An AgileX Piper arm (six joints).
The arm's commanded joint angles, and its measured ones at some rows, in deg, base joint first. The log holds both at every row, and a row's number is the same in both.
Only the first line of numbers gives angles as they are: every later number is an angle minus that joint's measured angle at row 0.
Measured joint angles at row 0: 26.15, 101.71, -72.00, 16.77, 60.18, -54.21
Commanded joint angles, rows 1 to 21: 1.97, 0.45, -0.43, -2.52, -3.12, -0.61; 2.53, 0.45, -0.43, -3.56, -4.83, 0.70; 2.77, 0.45, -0.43, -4.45, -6.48, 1.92; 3.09, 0.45, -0.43, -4.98, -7.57, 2.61; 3.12, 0.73, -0.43, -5.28, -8.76, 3.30; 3.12, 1.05, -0.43, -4.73, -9.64, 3.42; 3.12, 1.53, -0.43, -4.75, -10.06, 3.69; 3.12, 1.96, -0.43, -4.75, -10.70, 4.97; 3.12, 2.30, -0.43, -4.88, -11.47, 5.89; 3.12, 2.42, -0.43, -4.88, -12.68, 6.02; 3.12, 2.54, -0.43, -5.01, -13.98, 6.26; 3.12, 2.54, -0.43, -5.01, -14.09, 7.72; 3.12, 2.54, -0.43, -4.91, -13.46, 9.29; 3.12, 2.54, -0.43, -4.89, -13.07, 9.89; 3.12, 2.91, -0.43, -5.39, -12.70, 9.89; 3.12, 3.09, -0.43, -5.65, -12.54, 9.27; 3.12, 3.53, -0.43, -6.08, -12.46, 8.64; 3.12, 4.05, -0.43, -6.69, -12.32, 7.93; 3.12, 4.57, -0.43, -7.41, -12.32, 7.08; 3.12, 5.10, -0.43, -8.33, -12.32, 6.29; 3.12, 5.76, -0.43, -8.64, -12.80, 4.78
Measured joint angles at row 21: 3.09, 3.81, 0.00, -6.29, -12.45, 8.21
